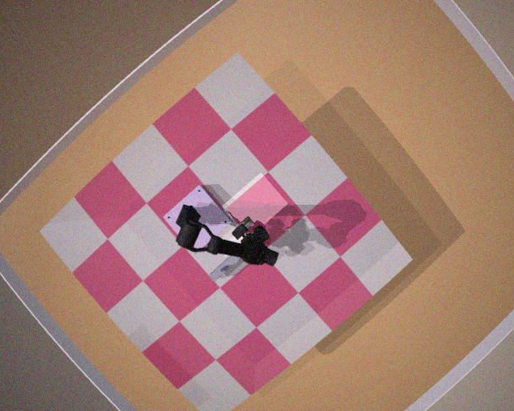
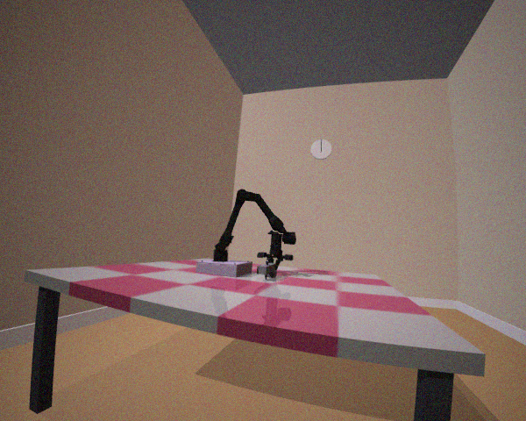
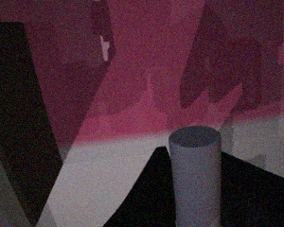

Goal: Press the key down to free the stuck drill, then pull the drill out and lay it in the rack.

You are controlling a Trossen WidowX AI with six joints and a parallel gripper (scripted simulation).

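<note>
Now: gripper tip 70 mm past the olive piece and 30 mm to the right of it. The rest, counted from my gripper tip: dark key: 160 mm to the right, 40 mm above.
</note>
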